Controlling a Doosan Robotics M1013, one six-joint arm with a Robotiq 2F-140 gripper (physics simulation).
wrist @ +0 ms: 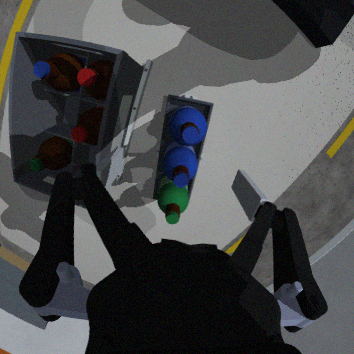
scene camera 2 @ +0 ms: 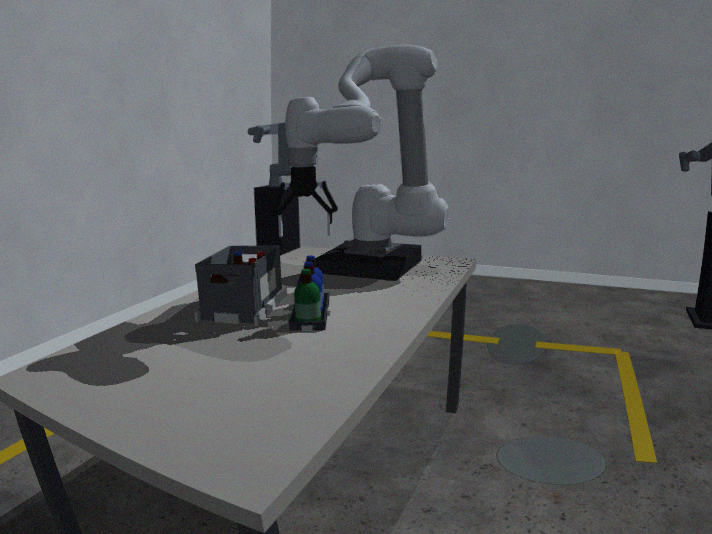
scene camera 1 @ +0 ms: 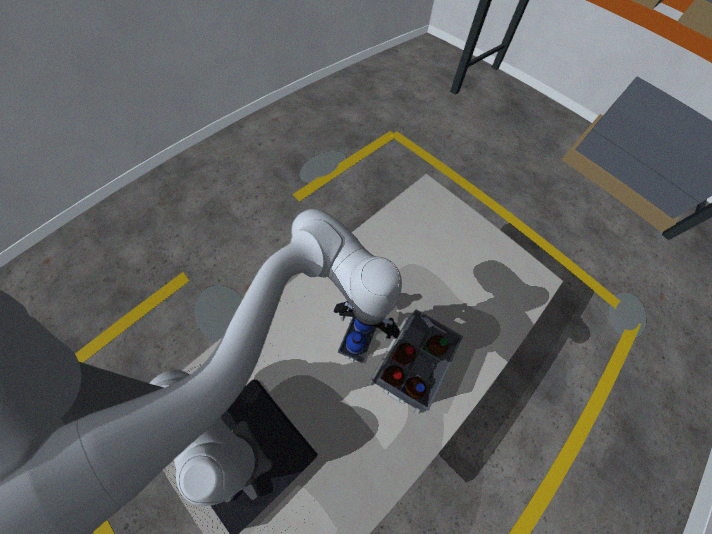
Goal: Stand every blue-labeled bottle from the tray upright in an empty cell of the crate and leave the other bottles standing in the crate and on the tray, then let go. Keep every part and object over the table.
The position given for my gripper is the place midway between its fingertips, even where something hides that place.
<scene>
In view: my gripper (scene camera 2: 305, 235) and a green bottle (scene camera 2: 307, 302).
The green bottle shows as well in the wrist view (wrist: 172, 200). My gripper also shows in the wrist view (wrist: 180, 168).
</scene>
